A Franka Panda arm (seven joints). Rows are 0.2 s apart.
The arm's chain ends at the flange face. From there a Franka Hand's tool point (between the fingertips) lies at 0.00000 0.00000 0.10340 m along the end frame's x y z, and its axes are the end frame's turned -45 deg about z.
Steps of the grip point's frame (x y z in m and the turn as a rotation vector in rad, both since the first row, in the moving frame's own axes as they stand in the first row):
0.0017 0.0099 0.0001 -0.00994 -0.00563 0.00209
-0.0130 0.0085 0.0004 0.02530 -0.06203 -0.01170
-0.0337 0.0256 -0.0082 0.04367 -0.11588 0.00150
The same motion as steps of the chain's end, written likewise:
0.0079 0.0047 0.0001 -0.01101 0.00305 0.00209
0.0032 0.0125 0.0006 -0.02597 -0.06175 -0.01170
0.0059 0.0367 -0.0074 -0.05106 -0.11282 0.00150

